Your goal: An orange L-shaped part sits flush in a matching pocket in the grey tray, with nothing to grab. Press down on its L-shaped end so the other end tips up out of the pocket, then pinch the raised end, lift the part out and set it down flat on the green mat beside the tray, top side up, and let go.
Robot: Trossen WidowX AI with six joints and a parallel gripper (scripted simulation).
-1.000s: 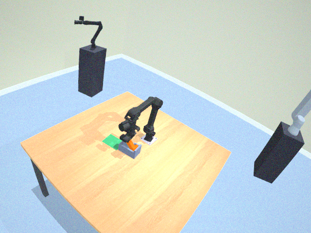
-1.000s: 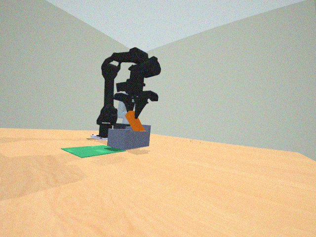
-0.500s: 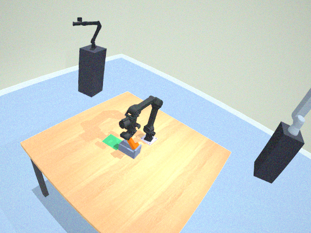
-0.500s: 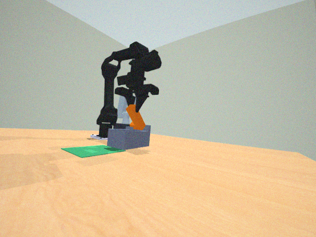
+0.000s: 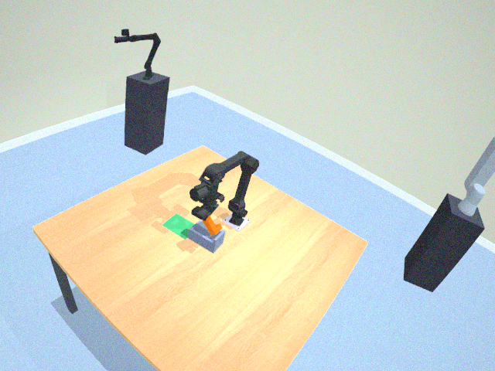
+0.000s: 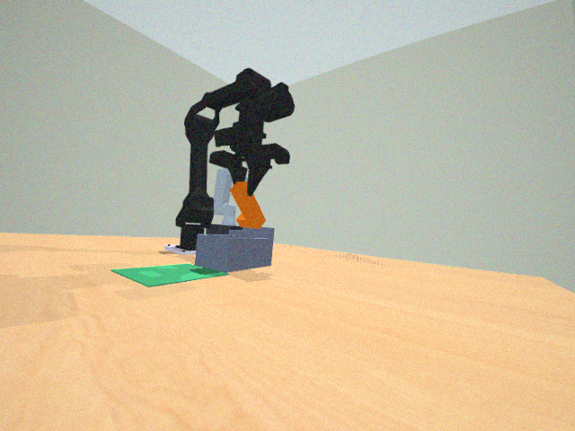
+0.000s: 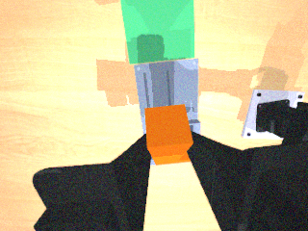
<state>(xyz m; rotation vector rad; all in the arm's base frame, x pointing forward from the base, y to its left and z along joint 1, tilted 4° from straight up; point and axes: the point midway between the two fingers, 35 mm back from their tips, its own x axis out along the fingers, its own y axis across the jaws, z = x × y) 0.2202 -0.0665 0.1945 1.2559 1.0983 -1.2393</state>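
My gripper tip is now 30 mm past the green mat, 140 mm to the left of it and 170 mm above it. Round my gripper tip: orange L-shaped part: 10 mm behind, 30 mm to the left, 30 mm below.
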